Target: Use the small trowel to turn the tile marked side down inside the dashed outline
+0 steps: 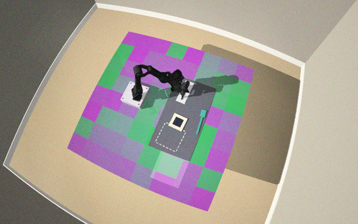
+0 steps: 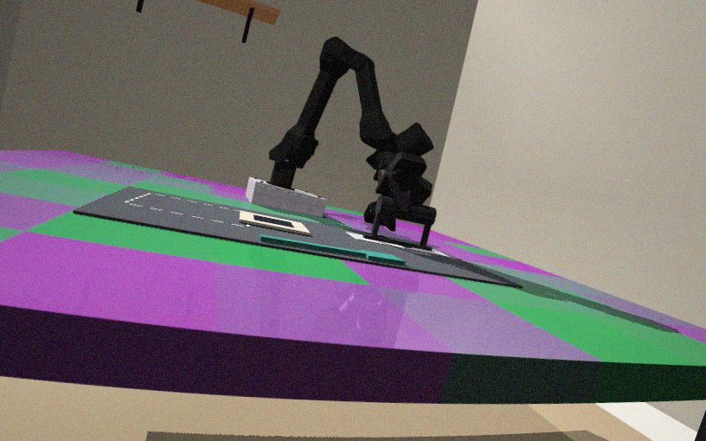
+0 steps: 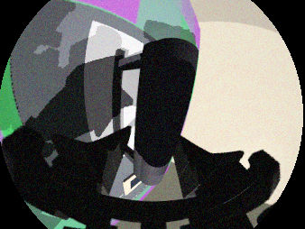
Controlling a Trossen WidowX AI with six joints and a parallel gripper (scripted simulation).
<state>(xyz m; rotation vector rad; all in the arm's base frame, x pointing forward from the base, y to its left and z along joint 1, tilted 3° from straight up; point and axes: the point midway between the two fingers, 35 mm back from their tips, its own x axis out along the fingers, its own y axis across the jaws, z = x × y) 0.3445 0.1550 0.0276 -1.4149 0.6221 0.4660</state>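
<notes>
Now: gripper tip 18 cm to the left of the grey mat, 7 cm above it and 3 cm short of it. Round my gripper tip: teal trowel-shaped tool 17 cm to the right, 17 cm ahead, 4 cm below; then small trowel 2 cm behind, 1 cm below; then tile 24 cm to the right, 4 cm below.
</notes>
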